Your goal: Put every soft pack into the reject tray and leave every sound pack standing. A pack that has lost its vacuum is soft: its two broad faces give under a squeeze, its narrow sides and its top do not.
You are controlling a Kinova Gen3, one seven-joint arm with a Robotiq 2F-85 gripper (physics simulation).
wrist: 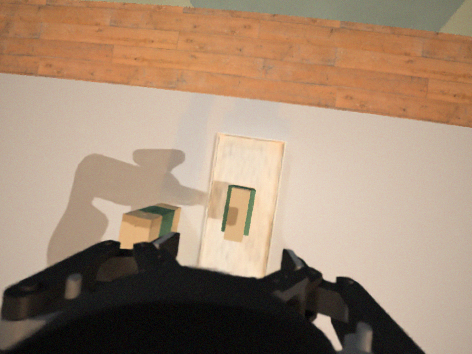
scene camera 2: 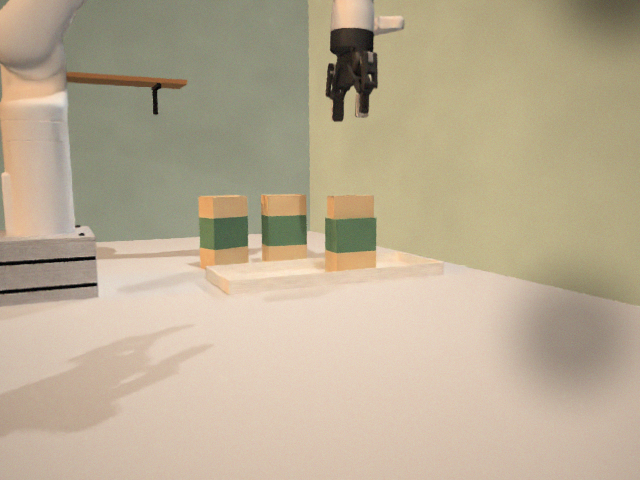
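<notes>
One tan pack with a green band stands upright in the pale reject tray. Two more such packs stand upright on the table behind the tray in the scene view: a left pack and a middle pack. In the wrist view one pack outside the tray shows partly behind the left finger; I cannot tell which of the two it is. My gripper is open and empty, high above the pack in the tray. The frames do not show how the packs give.
The robot's base column stands on a grey slatted block at the left. A wooden wall shelf hangs on the back wall. Walls rise behind the table. A wooden floor shows past the table edge.
</notes>
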